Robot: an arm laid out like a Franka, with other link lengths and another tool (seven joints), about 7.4 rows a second.
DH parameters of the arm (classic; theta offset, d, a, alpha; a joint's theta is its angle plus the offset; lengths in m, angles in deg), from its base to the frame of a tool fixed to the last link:
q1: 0 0.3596 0 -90
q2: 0 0 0 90
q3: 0 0.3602 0.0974 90
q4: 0 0 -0.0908 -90
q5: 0 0.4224 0 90
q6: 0 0 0.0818 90
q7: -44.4 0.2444 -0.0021 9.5
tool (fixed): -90 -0.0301 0 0
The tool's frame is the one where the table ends.
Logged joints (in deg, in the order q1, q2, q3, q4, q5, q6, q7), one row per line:
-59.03 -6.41 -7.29 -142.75 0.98 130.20 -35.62
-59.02 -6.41 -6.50 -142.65 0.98 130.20 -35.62
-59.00 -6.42 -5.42 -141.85 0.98 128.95 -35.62
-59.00 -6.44 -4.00 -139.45 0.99 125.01 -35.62
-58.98 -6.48 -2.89 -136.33 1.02 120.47 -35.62
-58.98 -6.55 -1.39 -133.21 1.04 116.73 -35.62
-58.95 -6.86 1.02 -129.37 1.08 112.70 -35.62
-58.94 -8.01 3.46 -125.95 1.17 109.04 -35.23
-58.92 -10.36 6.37 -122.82 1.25 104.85 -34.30
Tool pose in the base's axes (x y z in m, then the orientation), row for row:
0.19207 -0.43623 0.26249 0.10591 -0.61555 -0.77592 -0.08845
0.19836 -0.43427 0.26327 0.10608 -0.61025 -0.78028 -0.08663
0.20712 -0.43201 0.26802 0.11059 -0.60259 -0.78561 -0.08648
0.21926 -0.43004 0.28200 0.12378 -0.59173 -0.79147 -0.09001
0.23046 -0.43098 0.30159 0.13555 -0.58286 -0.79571 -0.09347
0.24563 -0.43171 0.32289 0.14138 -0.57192 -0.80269 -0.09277
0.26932 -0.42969 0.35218 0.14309 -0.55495 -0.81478 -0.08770
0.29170 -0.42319 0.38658 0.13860 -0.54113 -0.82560 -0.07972
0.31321 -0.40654 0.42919 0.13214 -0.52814 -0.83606 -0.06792
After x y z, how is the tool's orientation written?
As a quaternion, w x y z.
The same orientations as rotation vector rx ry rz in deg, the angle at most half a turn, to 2 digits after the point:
-103.90 -130.97 -14.93
-102.99 -131.69 -14.62
-101.44 -132.24 -14.56
-98.86 -132.23 -15.04
-96.73 -132.05 -15.51
-94.60 -132.77 -15.34
-91.70 -134.64 -14.49
-89.65 -136.77 -13.21
-87.81 -139.01 -11.29

